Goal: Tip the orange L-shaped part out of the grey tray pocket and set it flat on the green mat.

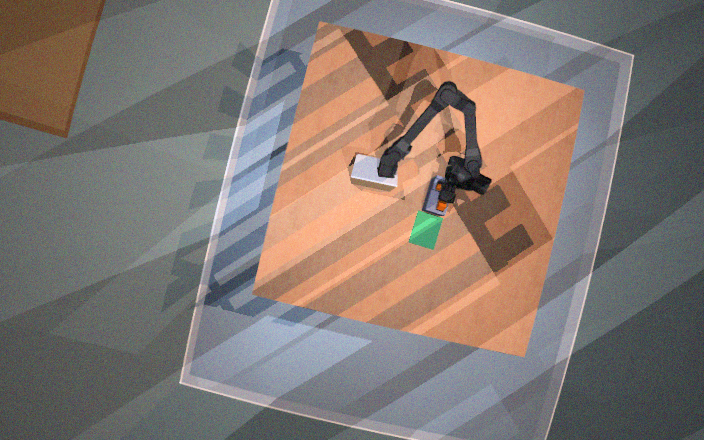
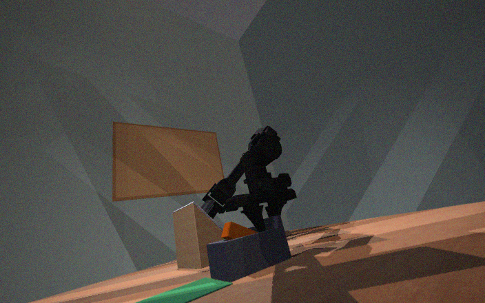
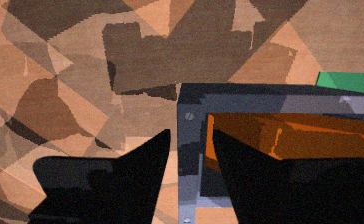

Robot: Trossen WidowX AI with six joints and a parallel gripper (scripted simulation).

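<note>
Now: gripper tip 50 mm to the left of the orange L-shaped part and 20 mm past it. Round my gripper tip: green mat: 210 mm to the right, 60 mm below, 50 mm behind.
</note>
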